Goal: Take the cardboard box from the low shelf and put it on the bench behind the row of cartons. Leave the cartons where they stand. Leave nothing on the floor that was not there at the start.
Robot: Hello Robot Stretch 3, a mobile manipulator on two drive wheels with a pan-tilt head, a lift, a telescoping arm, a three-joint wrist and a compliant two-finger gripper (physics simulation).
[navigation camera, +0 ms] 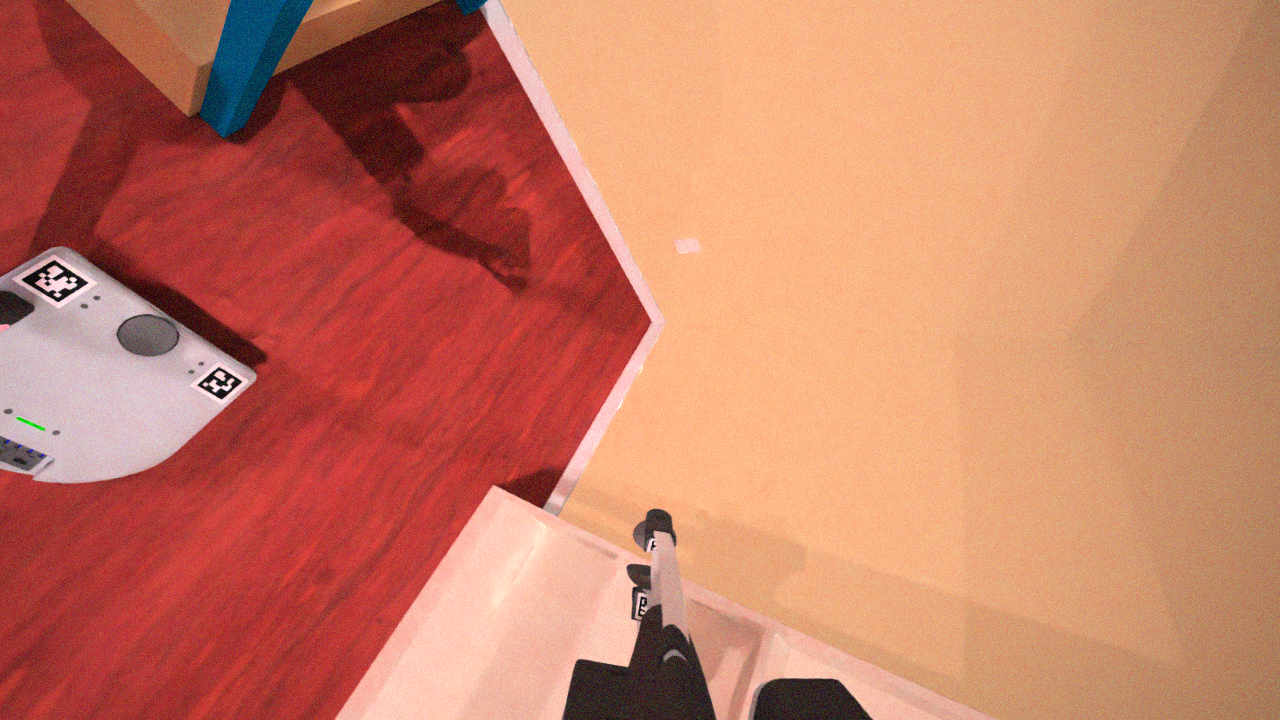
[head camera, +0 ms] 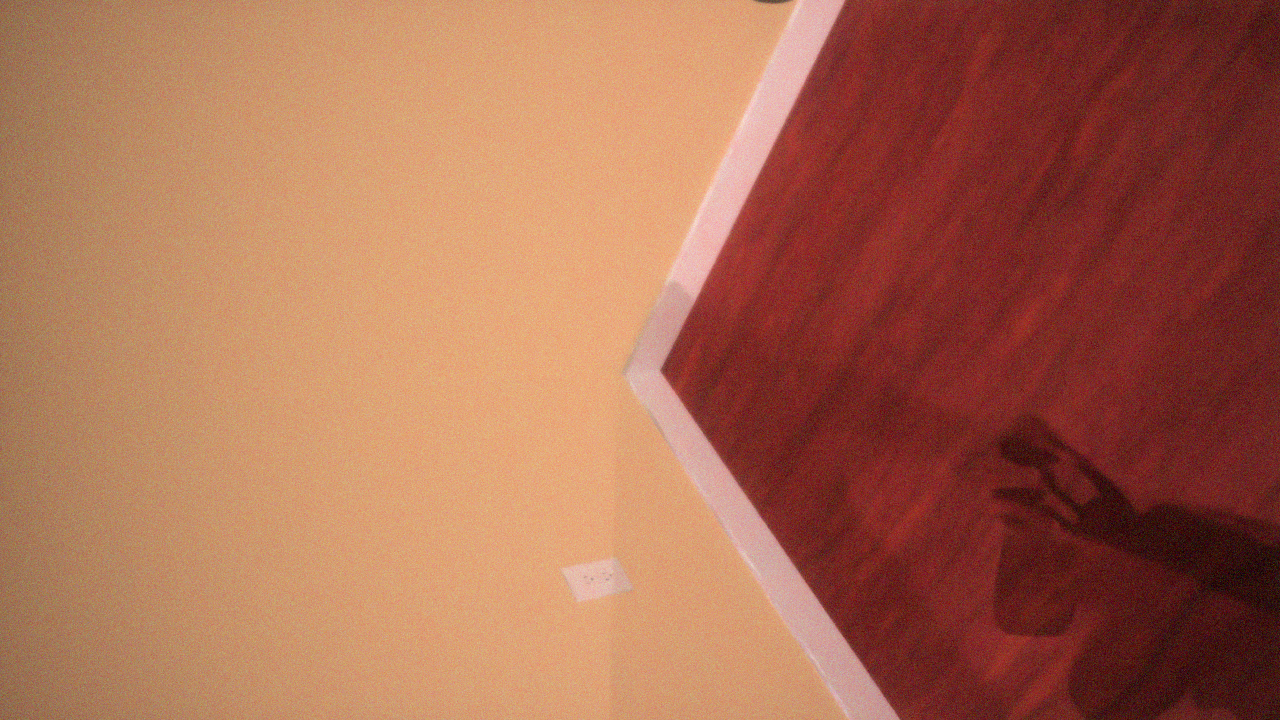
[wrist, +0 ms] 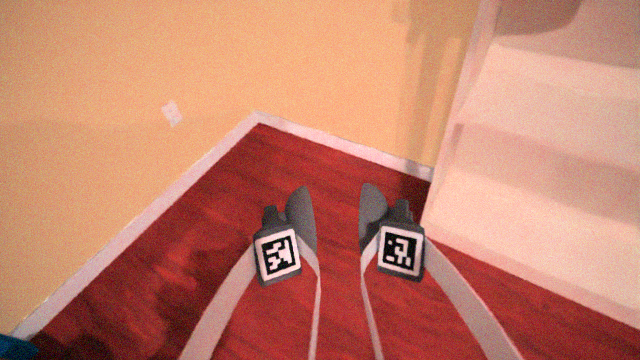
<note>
In view: my gripper (navigation camera: pixel 650 544) and a white open shelf unit (navigation camera: pixel 495 624).
My gripper shows as well in the wrist view (wrist: pixel 335 208). The white open shelf unit shows as well in the wrist view (wrist: pixel 555 219).
</note>
